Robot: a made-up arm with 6 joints.
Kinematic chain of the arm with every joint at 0, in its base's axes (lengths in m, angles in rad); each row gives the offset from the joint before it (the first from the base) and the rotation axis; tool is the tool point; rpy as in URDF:
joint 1: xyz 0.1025 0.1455 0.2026 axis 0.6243 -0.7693 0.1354
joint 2: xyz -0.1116 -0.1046 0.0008 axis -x
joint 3: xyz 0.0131 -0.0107 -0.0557 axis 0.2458 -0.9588 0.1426
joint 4: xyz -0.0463 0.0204 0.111 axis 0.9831 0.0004 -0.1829
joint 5: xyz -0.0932 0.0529 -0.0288 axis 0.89 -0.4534 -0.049
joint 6: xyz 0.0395 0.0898 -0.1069 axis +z
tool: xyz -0.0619 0.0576 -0.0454 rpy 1.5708 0 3.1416
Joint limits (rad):
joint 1: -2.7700..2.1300
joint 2: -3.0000..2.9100
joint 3: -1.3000..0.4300
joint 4: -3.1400..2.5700
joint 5: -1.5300..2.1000
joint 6: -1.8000..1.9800
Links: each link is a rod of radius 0.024 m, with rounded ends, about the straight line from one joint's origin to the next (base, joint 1, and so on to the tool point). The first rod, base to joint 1, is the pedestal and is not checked.
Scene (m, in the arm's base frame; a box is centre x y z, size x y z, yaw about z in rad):
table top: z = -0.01
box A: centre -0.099 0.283 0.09 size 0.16 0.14 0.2 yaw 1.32
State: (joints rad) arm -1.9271 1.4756 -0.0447 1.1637 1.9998 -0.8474
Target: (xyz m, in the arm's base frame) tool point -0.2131 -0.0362 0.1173
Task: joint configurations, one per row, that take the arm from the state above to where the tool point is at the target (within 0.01 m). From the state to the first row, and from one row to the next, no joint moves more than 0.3 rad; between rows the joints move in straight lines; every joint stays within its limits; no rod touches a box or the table.
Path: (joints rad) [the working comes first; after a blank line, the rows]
Joints at the target: -0.7858 2.5263 -0.0177 0.5553 1.3074 -0.4798
Straight joint move there: touches box A.

1: -1.8701 1.7662 0.0740 1.1872 1.9222 -0.9790
2: -1.8130 2.0568 0.1927 1.2107 1.8446 -1.1105
3: -1.7560 2.3473 0.3113 1.2342 1.7670 -1.2421
4: -1.6989 2.6379 0.4300 1.2578 1.6894 -1.3736
5: -1.4707 2.6100 0.3181 1.0821 1.5939 -1.1502
6: -1.2424 2.5821 0.2061 0.9065 1.4984 -0.9267
7: -1.0141 2.5542 0.0942 0.7309 1.4029 -0.7032
8: -0.7858 2.5263 -0.0177 0.5553 1.3074 -0.4798

